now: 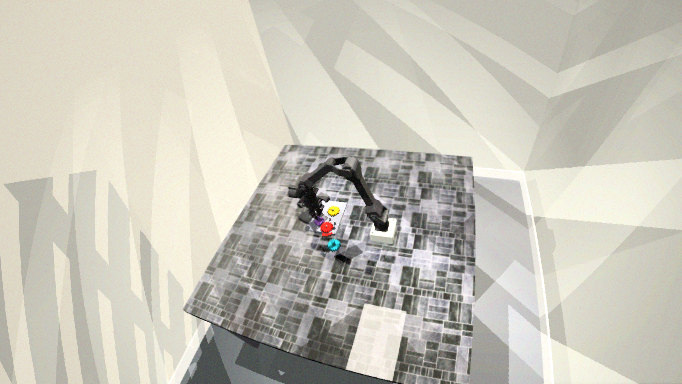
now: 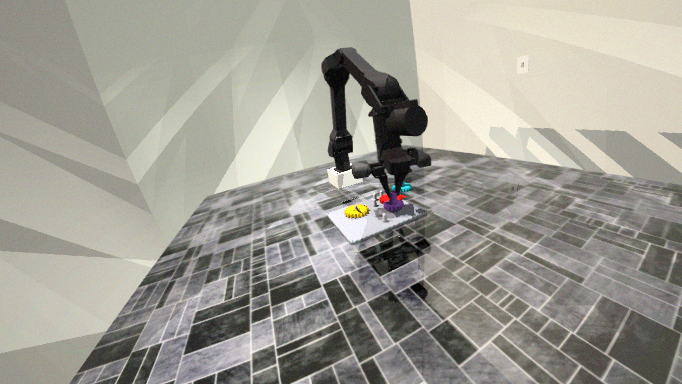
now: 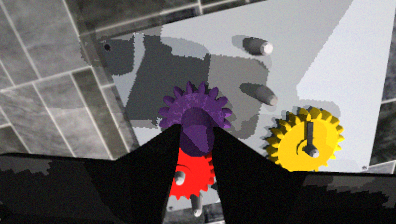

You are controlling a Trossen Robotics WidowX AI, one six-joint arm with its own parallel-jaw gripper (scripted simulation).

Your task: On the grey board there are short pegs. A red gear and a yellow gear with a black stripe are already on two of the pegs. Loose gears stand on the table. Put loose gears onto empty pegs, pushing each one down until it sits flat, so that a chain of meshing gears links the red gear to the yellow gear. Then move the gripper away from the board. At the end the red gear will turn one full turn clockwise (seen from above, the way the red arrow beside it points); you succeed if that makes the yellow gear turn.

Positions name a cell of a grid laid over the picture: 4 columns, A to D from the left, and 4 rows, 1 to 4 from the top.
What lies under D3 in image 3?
A yellow gear.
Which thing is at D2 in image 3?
A grey board.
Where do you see a purple gear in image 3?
B2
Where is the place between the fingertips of my gripper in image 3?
At B3
